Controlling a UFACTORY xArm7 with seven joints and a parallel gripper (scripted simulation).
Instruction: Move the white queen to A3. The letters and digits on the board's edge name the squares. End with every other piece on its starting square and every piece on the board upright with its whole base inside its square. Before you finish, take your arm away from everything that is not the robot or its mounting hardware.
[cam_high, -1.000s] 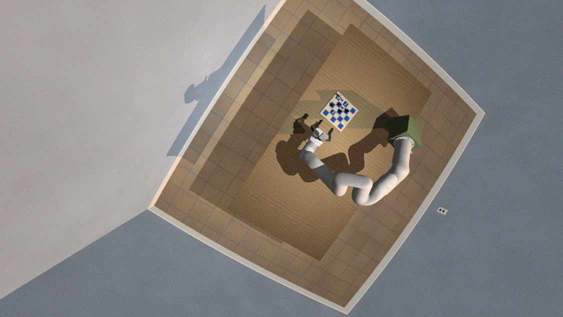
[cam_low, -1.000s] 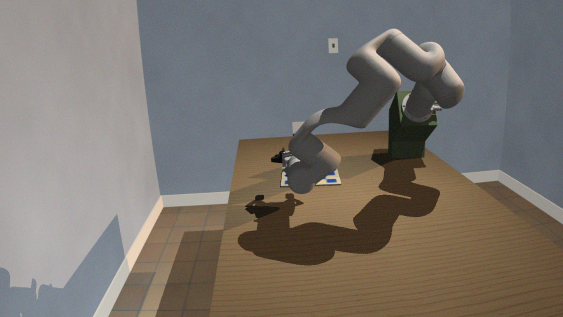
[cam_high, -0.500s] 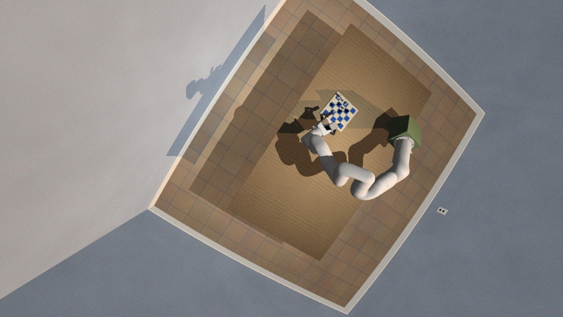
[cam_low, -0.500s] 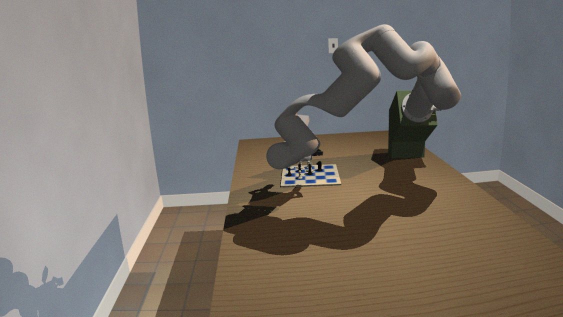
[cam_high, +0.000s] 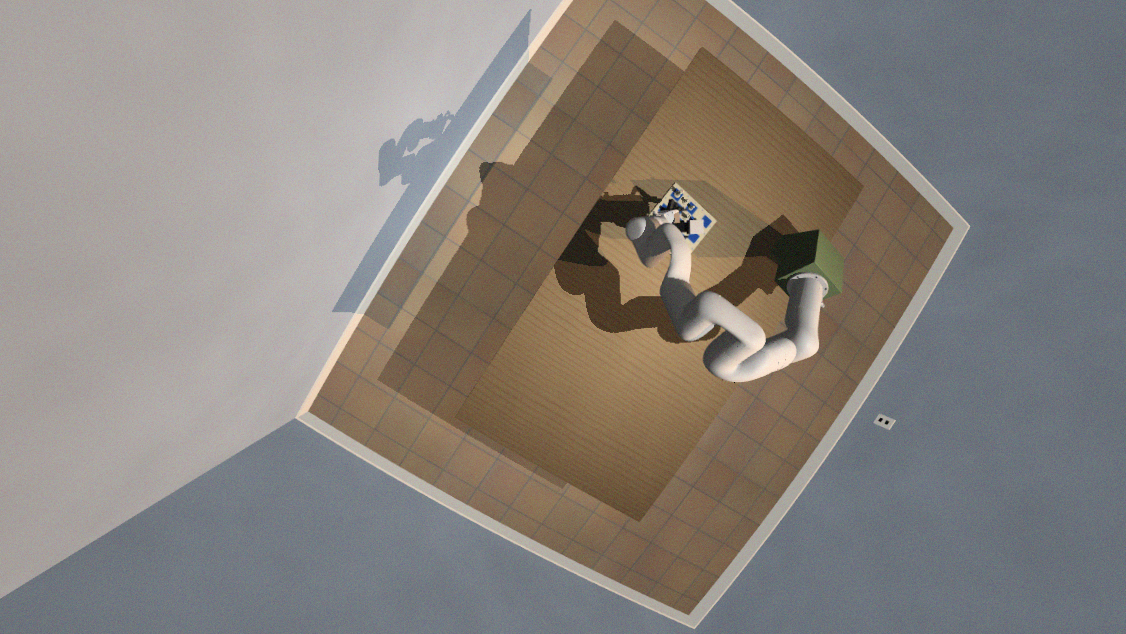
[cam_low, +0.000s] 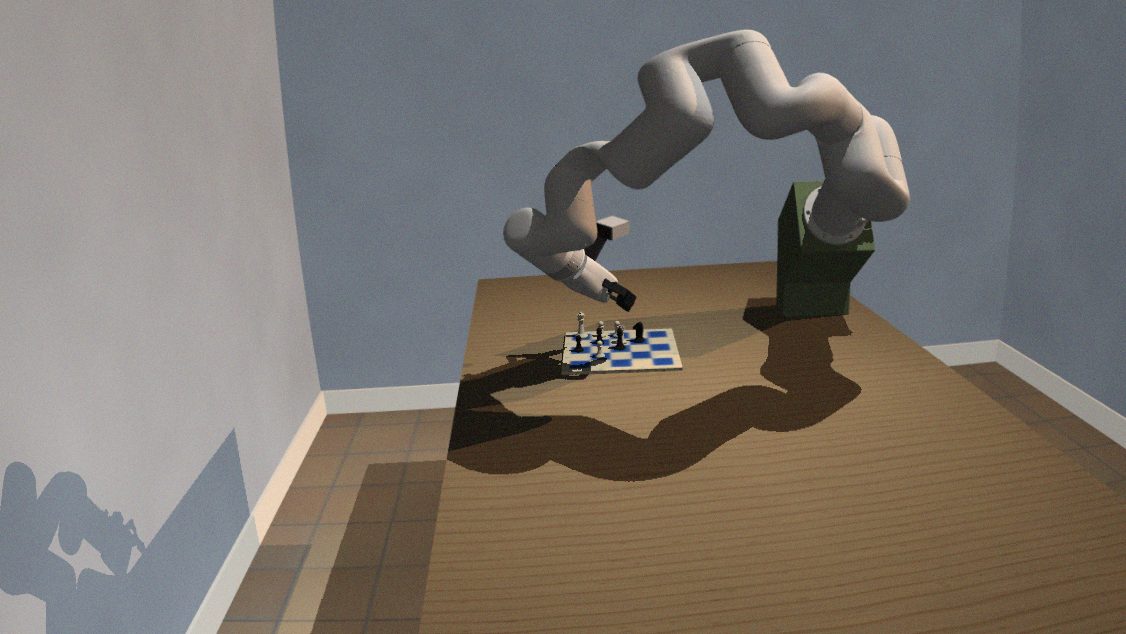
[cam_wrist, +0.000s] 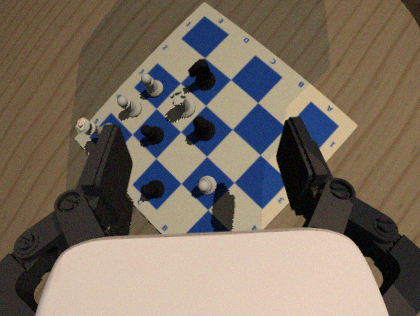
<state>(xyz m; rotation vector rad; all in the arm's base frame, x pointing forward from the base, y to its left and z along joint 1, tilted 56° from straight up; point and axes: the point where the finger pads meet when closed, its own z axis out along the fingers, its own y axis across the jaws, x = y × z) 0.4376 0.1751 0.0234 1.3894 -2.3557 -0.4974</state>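
Now: the white queen 7 cm ahead of my hand, 11 cm to the right of it and 9 cm below it. From my hand the other things lie so: black knight (5 cm behind, 8 cm to the right, 10 cm below); then chessboard (1 cm behind, 4 cm to the right, 12 cm below).
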